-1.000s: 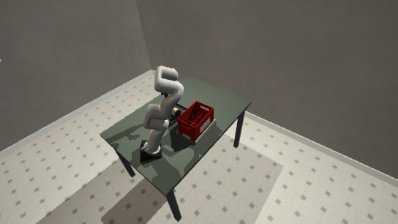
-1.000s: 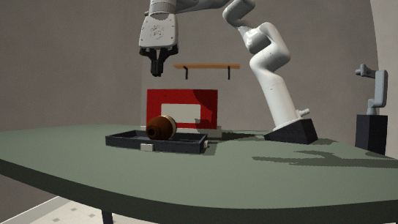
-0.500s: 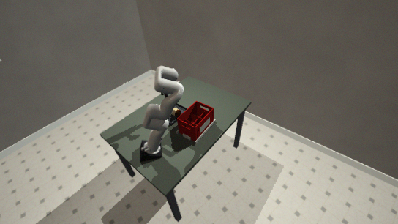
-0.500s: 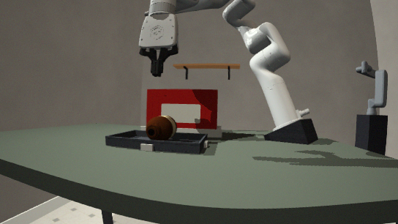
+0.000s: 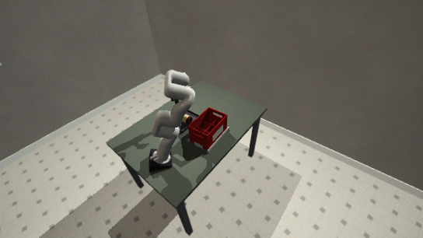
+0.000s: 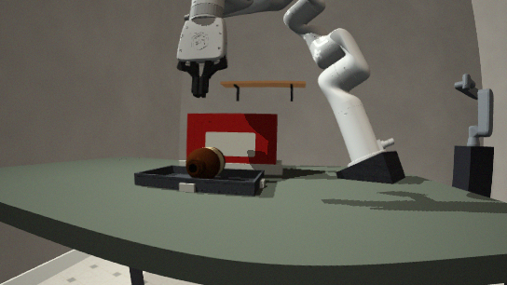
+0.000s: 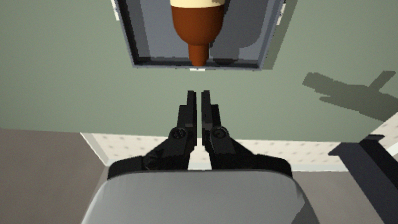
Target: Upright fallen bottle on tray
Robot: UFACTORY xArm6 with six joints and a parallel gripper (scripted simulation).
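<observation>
My gripper is now 1 cm short of the brown bottle, 5 cm to the left of it and 16 cm above it. Also, from my hand: dark tray (5 cm to the right, 19 cm below); then crate (1 cm ahead, 34 cm to the right, 12 cm below).
</observation>
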